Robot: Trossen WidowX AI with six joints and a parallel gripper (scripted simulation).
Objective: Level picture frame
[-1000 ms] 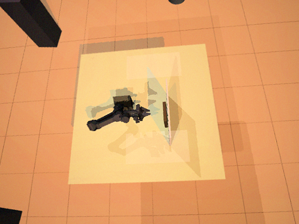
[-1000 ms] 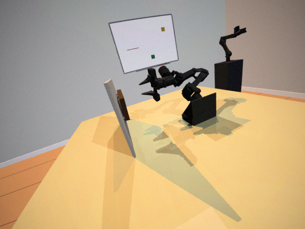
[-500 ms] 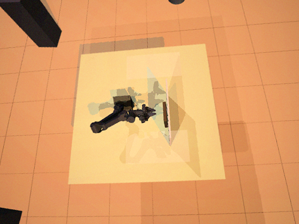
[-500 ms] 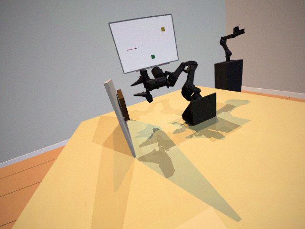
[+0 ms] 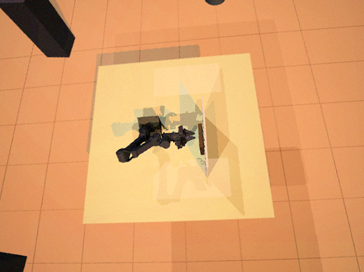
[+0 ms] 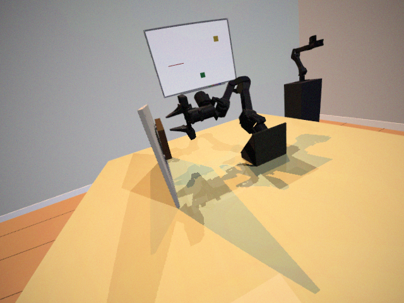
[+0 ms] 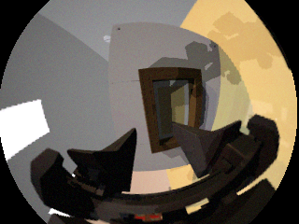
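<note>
My gripper tip is now 5 cm short of the brown picture frame and 5 cm above it. The rest, counted from my gripper tip: upright wall panel 6 cm ahead, 1 cm to the left, 6 cm below.
</note>
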